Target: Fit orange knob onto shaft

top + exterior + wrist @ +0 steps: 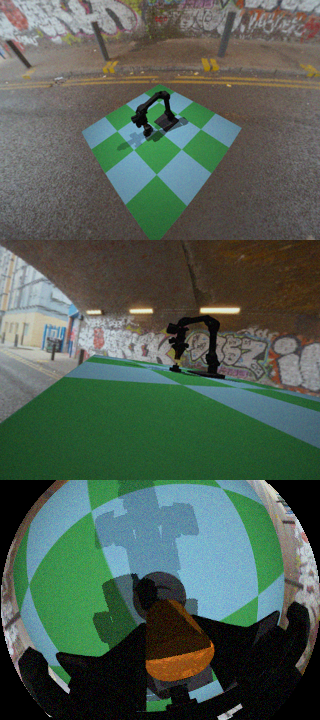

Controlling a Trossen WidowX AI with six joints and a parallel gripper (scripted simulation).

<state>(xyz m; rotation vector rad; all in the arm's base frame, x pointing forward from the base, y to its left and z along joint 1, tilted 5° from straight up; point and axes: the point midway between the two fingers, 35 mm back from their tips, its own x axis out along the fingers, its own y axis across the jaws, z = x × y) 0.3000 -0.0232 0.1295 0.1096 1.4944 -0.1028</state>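
My gripper tip is 6 cm above the dark round pedestal. Round my gripper tip: orange knob (3 cm above).
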